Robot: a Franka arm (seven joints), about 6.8 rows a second.
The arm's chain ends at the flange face. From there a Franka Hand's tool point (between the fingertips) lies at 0.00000 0.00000 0.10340 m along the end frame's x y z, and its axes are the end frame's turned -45 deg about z.
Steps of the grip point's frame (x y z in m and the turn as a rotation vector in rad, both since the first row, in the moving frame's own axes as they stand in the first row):
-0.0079 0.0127 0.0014 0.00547 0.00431 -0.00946
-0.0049 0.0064 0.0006 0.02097 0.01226 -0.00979
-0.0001 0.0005 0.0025 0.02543 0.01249 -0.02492
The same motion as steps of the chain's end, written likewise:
0.0035 0.0153 0.0014 0.00692 -0.00082 -0.00946
0.0017 0.0104 0.0006 0.02350 -0.00616 -0.00979
0.0013 0.0032 0.0025 0.02681 -0.00915 -0.02492

